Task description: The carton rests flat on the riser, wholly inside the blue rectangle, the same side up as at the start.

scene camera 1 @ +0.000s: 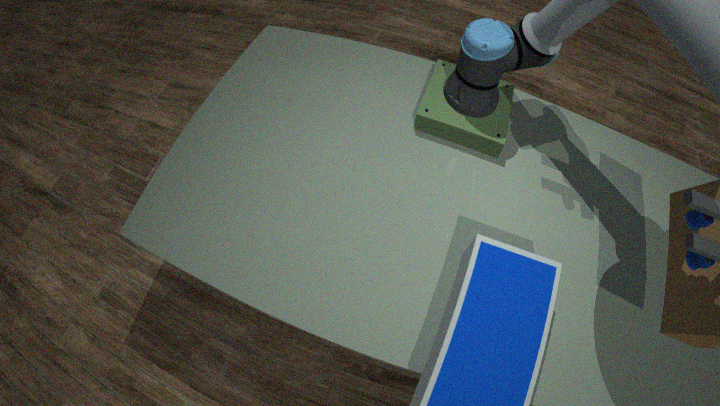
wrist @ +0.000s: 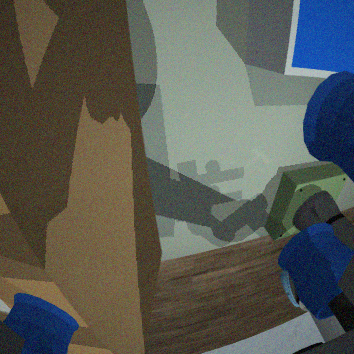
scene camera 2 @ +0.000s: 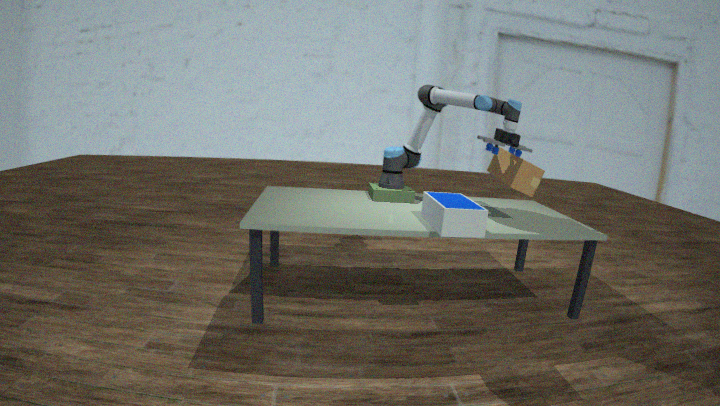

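Seen in the pictures: hand, its tool point: (wrist: 169, 229) (scene camera 2: 502, 154); arm's base, origin of its link: (scene camera 1: 470, 96) (wrist: 311, 209) (scene camera 2: 391, 186).
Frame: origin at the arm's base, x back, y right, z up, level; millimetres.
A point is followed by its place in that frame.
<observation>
The brown carton (scene camera 1: 678, 302) @(x -537, y -435, z 162 mm) (scene camera 2: 528, 177) @(x -612, y -511, z 179 mm) (wrist: 100, 210) @(x -459, y -468, z 241 mm) hangs in the air, clearly tilted, with its right end lower in the second scene view. My suction gripper (scene camera 2: 504, 149) @(x -467, y -435, z 273 mm) has its suction on and holds the carton by the upper part. The cups on the left in that view stand off the carton; in the wrist view two blue cups at the right touch nothing. The white riser (scene camera 1: 465, 282) @(x -520, y -4, z 56 mm) (scene camera 2: 463, 222) @(x -788, y -46, z 0 mm) (wrist: 270, 35) @(x -506, y -205, z 11 mm) stands on the table with the blue rectangle (scene camera 1: 504, 322) @(x -587, y -92, z 56 mm) (scene camera 2: 456, 200) @(x -616, y -97, z 56 mm) (wrist: 325, 40) @(x -498, y -130, z 56 mm) on top. The carton is above and to the side of the riser, apart from it.
The arm's green base (scene camera 1: 453, 128) @(x -118, y 42, z -9 mm) (scene camera 2: 390, 194) @(x -119, y 44, z -22 mm) (wrist: 280, 210) @(x -30, y -113, z -20 mm) stands at the back of the pale green table (scene camera 1: 302, 151) @(x -227, y 406, z -64 mm) (scene camera 2: 312, 206) @(x -247, y 496, z -64 mm). The riser stands at the table's front edge. Shadows of the arm and carton fall on the table.
</observation>
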